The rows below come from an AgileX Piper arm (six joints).
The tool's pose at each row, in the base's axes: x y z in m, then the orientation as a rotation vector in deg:
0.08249 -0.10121 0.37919 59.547 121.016 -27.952
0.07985 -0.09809 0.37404 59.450 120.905 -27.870
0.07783 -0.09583 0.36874 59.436 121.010 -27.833
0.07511 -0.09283 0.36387 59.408 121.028 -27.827
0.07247 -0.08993 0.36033 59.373 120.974 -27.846
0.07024 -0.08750 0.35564 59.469 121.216 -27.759
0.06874 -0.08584 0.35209 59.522 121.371 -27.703
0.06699 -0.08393 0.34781 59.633 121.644 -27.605
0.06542 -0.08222 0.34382 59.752 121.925 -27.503
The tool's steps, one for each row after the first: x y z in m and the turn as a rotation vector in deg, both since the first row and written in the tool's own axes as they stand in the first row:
0.00656 -0.00012 0.00041 -0.112 -0.118 0.019
0.01252 -0.00027 0.00171 -0.130 -0.030 -0.024
0.01885 -0.00053 0.00197 -0.143 -0.025 -0.046
0.02410 -0.00082 0.00144 -0.152 -0.089 -0.048
0.02978 -0.00104 0.00213 -0.142 0.170 -0.073
0.03391 -0.00117 0.00285 -0.139 0.332 -0.094
0.03882 -0.00133 0.00380 -0.126 0.625 -0.121
0.04334 -0.00147 0.00475 -0.112 0.929 -0.145

